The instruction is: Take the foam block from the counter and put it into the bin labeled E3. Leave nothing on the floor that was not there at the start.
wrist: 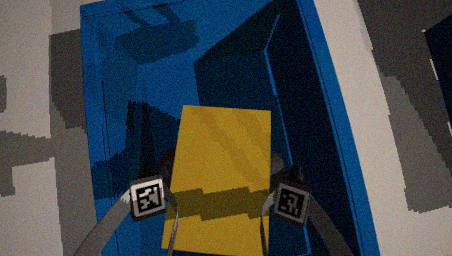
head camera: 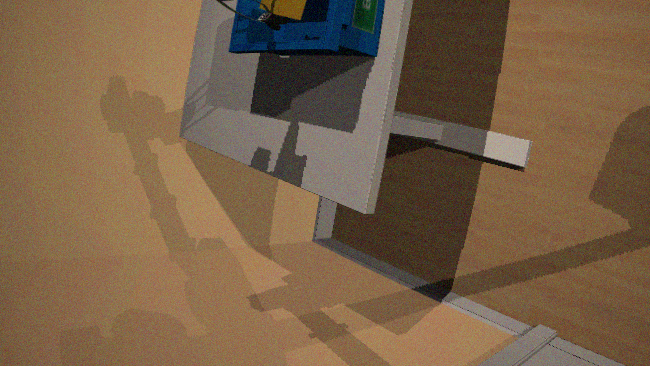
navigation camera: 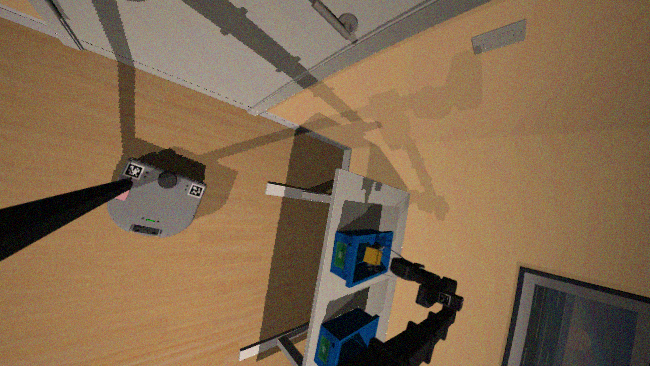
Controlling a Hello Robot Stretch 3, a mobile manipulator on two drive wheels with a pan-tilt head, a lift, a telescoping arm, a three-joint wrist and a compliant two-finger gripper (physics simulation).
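Note:
The yellow foam block is between the two fingers of my gripper, which is shut on it. The block is over the opening of a blue bin, within its rim in the navigation and wrist views. I cannot tell whether it touches the bin's floor. A green label is on the bin's front; its full text is cut off or too small to read. The upper part of the bin and block is cut off in the head view.
The bin stands on a white table with a raised back edge. A second blue bin stands beside it, partly behind my arm. Table feet stick out over the floor. My base stands apart from the table.

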